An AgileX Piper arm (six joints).
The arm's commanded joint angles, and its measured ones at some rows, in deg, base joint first. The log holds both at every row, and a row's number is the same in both.
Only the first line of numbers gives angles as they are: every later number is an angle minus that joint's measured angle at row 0.
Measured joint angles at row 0:
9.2 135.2 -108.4 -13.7 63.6 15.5
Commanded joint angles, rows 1 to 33:
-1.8 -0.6 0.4 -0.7 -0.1 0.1
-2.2 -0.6 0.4 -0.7 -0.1 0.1
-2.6 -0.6 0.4 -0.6 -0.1 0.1
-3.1 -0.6 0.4 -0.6 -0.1 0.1
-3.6 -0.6 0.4 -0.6 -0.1 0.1
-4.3 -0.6 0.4 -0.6 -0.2 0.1
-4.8 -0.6 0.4 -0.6 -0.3 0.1
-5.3 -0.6 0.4 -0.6 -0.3 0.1
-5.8 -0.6 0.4 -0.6 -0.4 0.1
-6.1 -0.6 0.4 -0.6 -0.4 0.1
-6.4 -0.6 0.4 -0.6 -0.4 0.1
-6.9 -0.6 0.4 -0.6 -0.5 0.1
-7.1 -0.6 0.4 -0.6 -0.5 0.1
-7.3 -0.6 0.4 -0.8 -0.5 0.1
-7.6 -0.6 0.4 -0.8 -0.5 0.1
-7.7 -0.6 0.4 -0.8 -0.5 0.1
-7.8 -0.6 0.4 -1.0 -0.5 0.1
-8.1 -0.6 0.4 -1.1 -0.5 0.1
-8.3 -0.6 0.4 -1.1 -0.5 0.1
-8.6 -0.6 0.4 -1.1 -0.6 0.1
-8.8 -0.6 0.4 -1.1 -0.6 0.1
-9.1 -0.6 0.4 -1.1 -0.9 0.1
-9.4 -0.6 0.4 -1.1 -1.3 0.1
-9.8 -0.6 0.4 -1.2 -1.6 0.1
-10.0 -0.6 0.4 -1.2 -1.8 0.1
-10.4 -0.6 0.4 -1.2 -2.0 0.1
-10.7 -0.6 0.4 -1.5 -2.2 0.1
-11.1 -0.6 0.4 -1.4 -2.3 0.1
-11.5 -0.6 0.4 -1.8 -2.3 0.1
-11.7 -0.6 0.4 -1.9 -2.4 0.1
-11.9 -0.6 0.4 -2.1 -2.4 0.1
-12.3 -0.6 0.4 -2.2 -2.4 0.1
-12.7 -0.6 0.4 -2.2 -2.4 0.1
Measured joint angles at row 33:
-11.4 -0.1 0.2 -1.2 -1.9 0.1
